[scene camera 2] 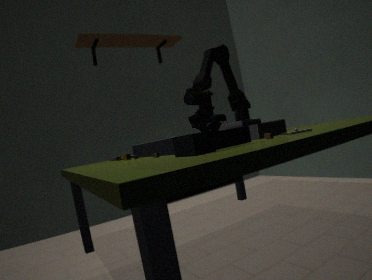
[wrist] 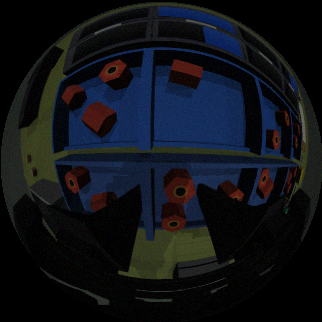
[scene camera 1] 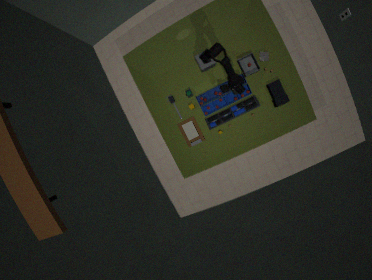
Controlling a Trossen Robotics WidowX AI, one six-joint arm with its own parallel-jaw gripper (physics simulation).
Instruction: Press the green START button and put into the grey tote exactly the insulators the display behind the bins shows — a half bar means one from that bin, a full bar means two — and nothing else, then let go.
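Note:
The blue bins hold red hexagonal insulators. My gripper is open and empty above the near row of bins. In the wrist view a red insulator shows between the fingertips, and a second insulator lies beside it. The grey tote holds a red insulator. The display stands behind the bins; one cell has a full blue bar, the cell below it a half blue bar. Its far right cells are hard to read. The green button is left of the bins.
A black box lies right of the display. A yellow block, a long-handled tool and a brown-framed board lie on the left. A grey piece lies beyond the tote.

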